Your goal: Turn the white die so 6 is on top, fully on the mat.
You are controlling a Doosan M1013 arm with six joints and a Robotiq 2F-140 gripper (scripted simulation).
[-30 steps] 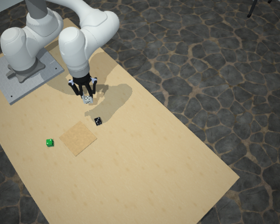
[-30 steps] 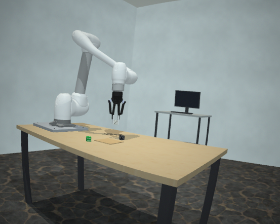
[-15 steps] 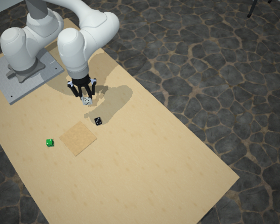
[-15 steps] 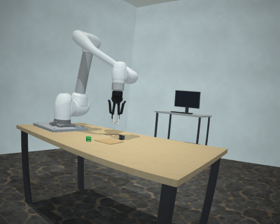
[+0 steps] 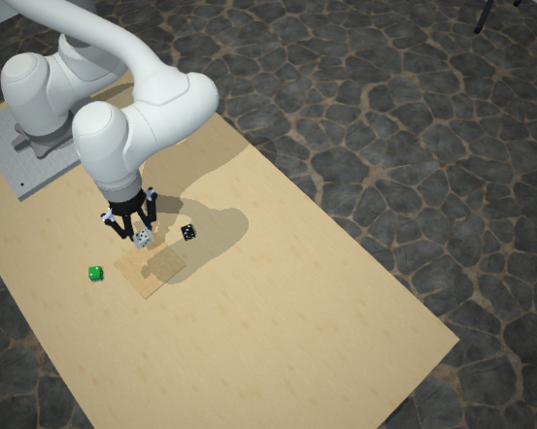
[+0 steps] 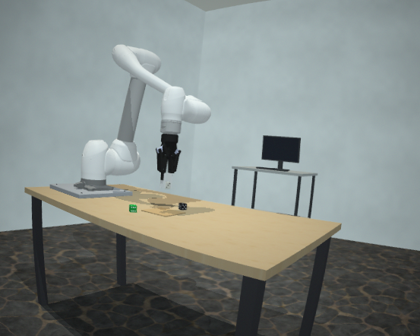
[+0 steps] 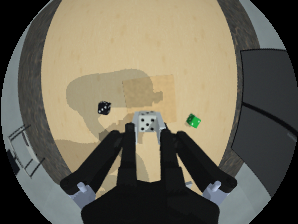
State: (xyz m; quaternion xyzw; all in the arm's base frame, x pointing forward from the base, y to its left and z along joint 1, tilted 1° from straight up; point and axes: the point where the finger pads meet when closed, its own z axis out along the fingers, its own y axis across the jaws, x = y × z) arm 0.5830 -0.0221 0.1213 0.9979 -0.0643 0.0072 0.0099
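The tan mat lies 1 cm ahead of my hand, 2 cm to the right of it and 14 cm below it. Also, from my hand: green die (6 cm behind, 14 cm to the right, 12 cm below); then white die (2 cm below); then black die (1 cm ahead, 12 cm to the left, 12 cm below).
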